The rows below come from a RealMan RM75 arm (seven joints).
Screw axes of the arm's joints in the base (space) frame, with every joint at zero. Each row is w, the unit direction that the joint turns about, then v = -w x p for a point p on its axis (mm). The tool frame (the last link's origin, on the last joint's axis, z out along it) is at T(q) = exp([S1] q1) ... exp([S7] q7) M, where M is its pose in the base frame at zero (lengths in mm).
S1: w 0 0 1 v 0 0 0
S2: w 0 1 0 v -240.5 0 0
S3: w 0 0 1 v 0 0 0
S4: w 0 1 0 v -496.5 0 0
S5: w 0 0 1 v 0 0 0
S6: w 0 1 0 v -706.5 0 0
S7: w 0 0 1 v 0 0 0
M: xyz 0 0 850.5 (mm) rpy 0 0 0 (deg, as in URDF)
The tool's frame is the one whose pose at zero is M.
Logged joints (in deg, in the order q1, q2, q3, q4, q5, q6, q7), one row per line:
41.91, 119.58, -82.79, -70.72, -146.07, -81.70, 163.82
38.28, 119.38, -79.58, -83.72, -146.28, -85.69, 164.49
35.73, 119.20, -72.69, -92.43, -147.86, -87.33, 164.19
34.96, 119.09, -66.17, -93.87, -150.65, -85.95, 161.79
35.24, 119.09, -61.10, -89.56, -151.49, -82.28, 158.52
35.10, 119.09, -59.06, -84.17, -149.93, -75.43, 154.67
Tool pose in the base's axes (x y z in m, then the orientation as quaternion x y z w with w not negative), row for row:
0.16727, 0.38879, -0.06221, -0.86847, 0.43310, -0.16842, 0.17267
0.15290, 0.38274, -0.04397, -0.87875, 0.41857, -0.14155, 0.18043
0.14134, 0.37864, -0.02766, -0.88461, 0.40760, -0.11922, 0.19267
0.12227, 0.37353, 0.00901, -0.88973, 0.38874, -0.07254, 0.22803
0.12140, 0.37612, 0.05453, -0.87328, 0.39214, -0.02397, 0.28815
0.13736, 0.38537, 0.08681, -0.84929, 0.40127, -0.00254, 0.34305
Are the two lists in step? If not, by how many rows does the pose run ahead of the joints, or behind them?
The pose runs 2 rows behind the joints: the pose in row i belongs to the joints in row i - 2.
